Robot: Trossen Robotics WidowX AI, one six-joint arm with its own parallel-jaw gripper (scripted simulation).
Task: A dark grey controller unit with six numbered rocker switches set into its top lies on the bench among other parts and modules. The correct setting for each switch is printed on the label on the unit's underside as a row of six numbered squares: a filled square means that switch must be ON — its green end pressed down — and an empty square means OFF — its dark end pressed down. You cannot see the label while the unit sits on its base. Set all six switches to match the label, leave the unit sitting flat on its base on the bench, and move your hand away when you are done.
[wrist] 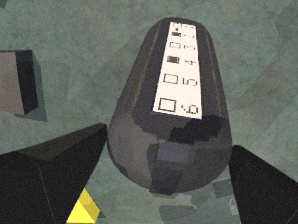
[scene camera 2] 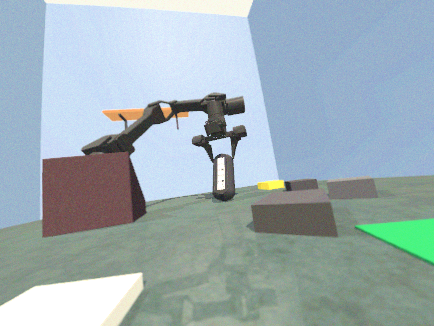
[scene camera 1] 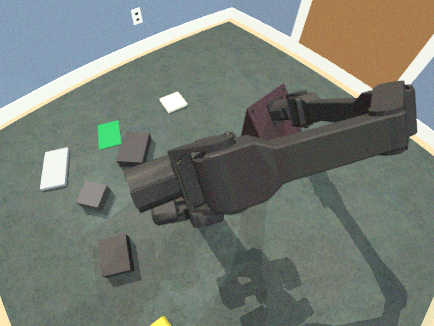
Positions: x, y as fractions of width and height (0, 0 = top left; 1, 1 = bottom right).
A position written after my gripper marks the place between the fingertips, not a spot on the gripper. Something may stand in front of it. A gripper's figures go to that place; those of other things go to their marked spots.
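A grey block (scene camera 2: 0.71, 0.65) is 17 cm from the lens. My gripper (scene camera 2: 0.51, 0.49) is 51 cm from the lens, so the grey block is nearer to the lens than my gripper.
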